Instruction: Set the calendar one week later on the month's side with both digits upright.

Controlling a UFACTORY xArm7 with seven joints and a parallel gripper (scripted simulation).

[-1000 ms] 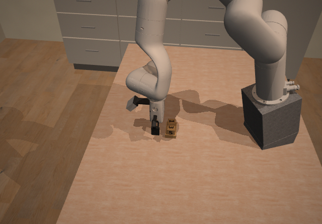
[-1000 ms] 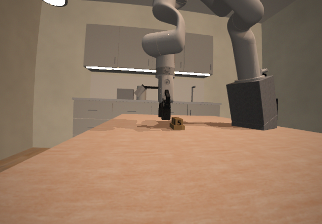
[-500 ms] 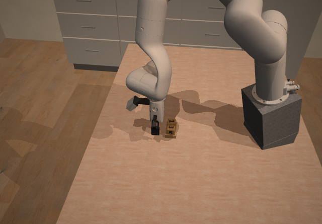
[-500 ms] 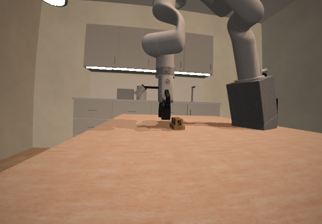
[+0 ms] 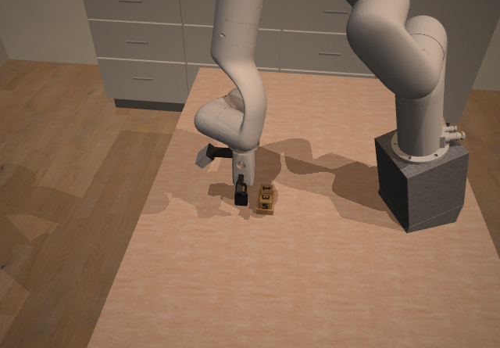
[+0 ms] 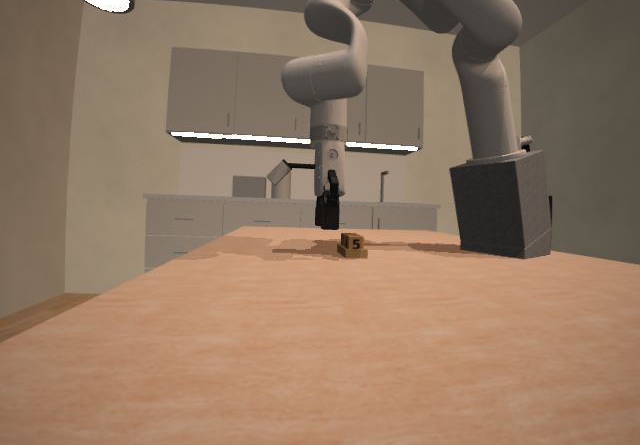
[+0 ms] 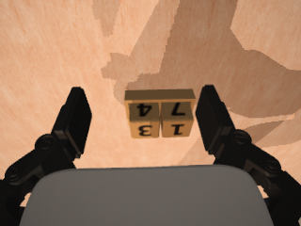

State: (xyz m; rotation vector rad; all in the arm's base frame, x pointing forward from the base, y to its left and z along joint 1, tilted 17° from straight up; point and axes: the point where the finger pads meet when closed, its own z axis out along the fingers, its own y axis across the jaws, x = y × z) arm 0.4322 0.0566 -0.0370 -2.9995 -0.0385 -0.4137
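Now: hand 60 mm past the wooden cube, 40 mm to the left of it and 40 mm above it.
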